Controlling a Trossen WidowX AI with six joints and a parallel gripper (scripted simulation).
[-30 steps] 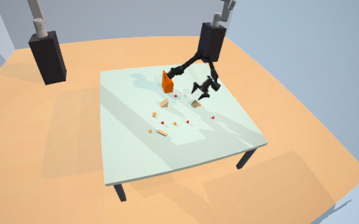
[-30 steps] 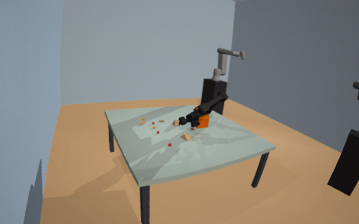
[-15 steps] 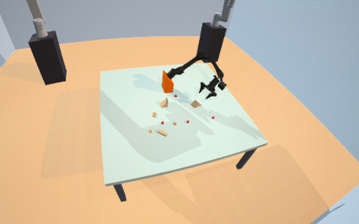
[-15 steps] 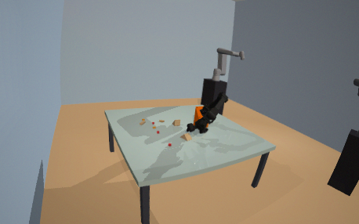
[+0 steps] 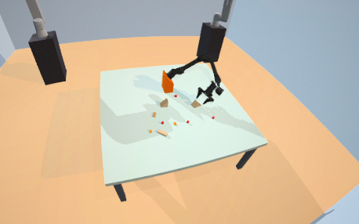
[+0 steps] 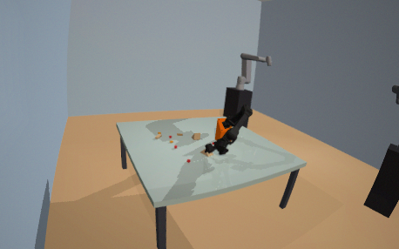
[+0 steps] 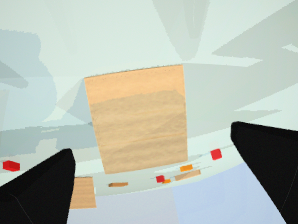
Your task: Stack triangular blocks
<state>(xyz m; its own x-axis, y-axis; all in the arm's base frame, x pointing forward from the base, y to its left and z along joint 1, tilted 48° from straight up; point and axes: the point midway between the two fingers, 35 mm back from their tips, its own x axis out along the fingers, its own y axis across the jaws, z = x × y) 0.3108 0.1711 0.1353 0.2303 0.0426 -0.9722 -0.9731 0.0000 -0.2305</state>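
Right now my gripper tip is 30 mm to the left of the tan triangular block and 20 mm above it. From my gripper tip the other things lie so: flat wooden bar (440 mm to the right, 200 mm ahead, 30 mm below).
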